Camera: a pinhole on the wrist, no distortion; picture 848 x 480 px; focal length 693.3 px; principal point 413.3 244.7 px. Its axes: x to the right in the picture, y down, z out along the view. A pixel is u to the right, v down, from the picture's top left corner.
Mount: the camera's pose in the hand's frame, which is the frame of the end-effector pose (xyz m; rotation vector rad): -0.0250 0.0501 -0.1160 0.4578 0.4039 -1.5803
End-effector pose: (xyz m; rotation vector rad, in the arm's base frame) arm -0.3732 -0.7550 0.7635 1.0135 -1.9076 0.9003
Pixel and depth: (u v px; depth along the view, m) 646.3 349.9 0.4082
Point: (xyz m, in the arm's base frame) -0.1803 -1.0175 0.7641
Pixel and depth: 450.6 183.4 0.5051
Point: -0.2256 -1.0779 0.5993
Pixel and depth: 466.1 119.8 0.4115
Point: -0.2319 -0.9800 0.6039
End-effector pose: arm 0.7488 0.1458 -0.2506 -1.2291 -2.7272 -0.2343
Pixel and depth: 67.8 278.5 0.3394
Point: 0.7566 0.1968 -0.5088
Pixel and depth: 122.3 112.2 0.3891
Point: 0.7964 0.1197 -0.5657
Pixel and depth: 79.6 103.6 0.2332
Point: 0.8123 0.1346 -0.4009
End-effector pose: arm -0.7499 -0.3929 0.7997 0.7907 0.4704 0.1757
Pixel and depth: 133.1 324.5 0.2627
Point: -0.6752 -0.4971 0.9023
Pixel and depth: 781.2 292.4 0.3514
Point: -0.7370 -0.6606 0.6512
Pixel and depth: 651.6 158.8 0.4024
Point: -0.7707 -0.7145 0.7310
